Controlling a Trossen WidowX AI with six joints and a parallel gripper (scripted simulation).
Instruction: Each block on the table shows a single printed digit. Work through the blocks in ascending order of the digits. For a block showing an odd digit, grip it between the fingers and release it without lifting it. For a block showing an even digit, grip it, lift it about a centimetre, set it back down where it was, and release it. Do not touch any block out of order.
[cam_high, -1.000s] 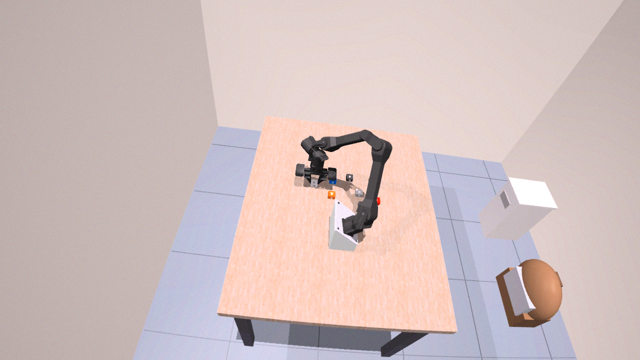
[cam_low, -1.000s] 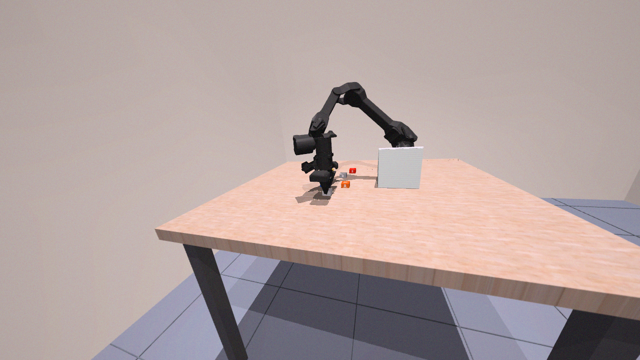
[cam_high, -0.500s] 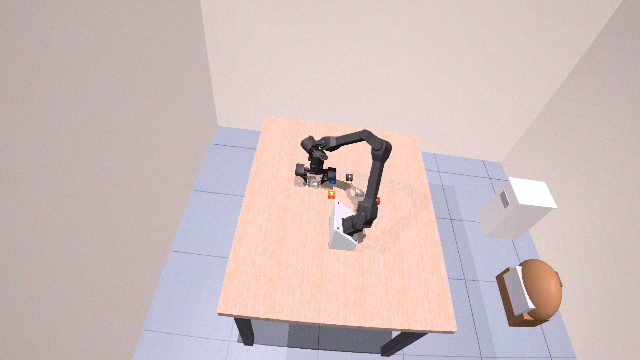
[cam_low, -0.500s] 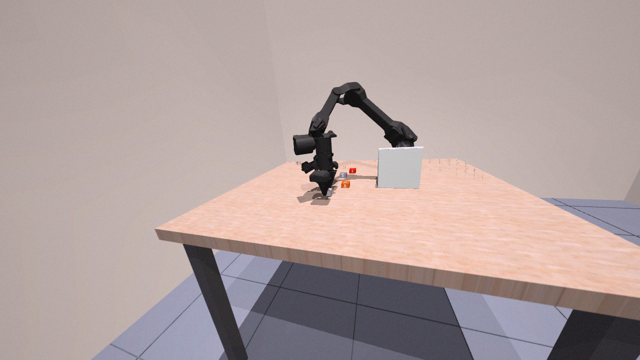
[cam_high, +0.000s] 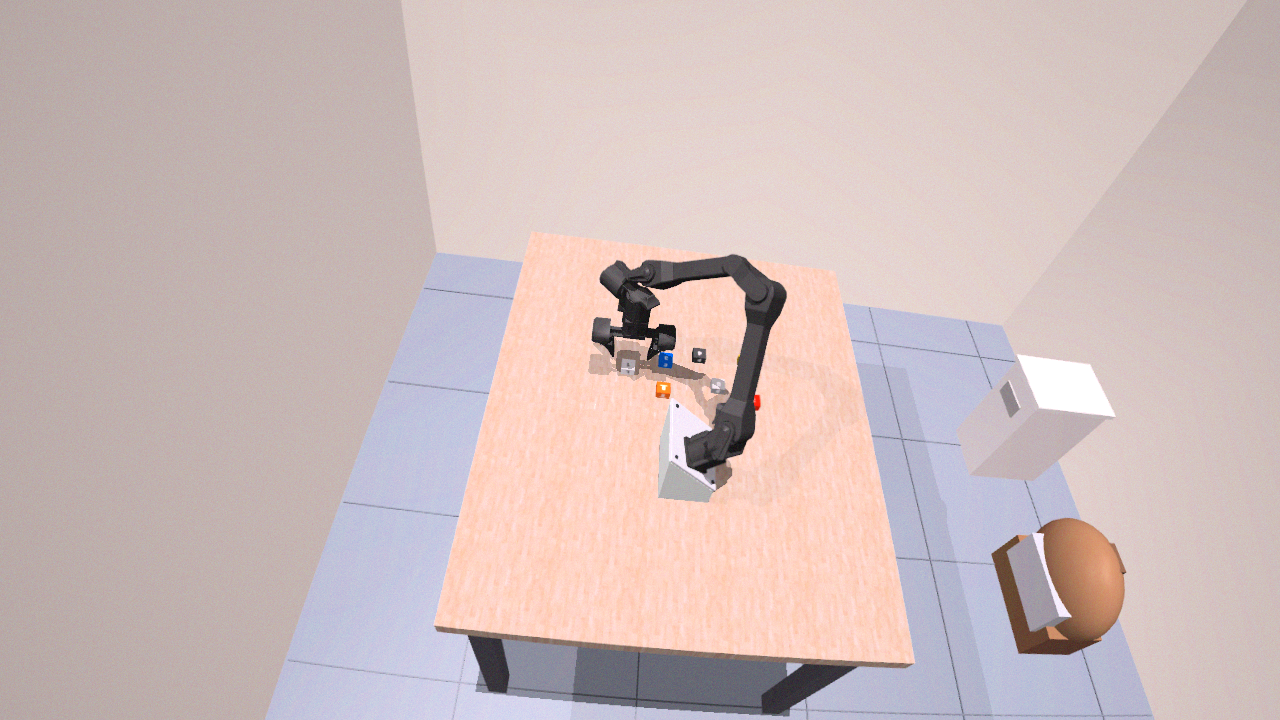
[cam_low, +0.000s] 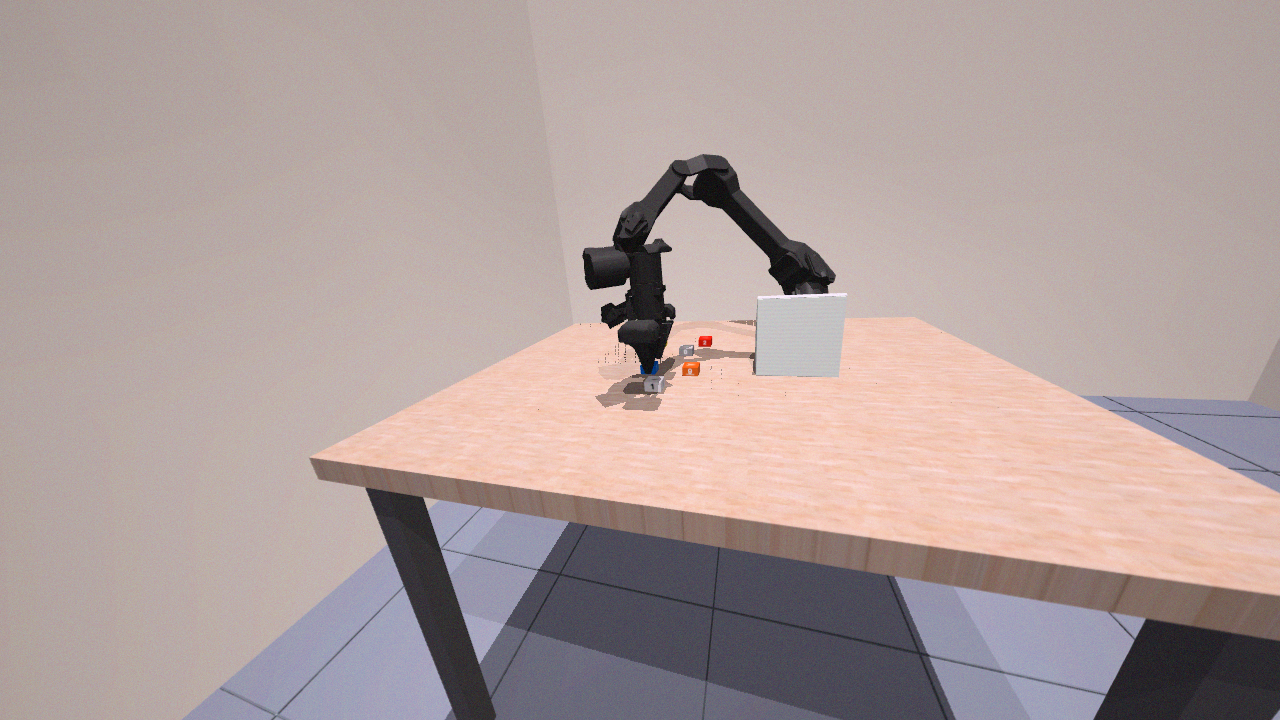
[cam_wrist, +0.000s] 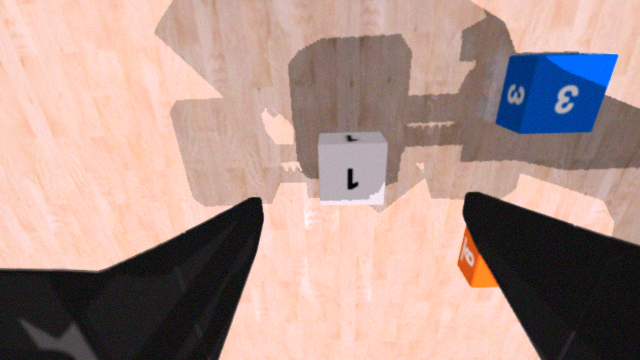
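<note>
Right now my gripper tip is 4 cm above the white block 1. From my gripper tip the other things lie so: black block 4: 4 cm ahead, 18 cm to the right, 4 cm below; blue block 3: 2 cm ahead, 9 cm to the right, 4 cm below; orange block: 7 cm behind, 8 cm to the right, 4 cm below.
</note>
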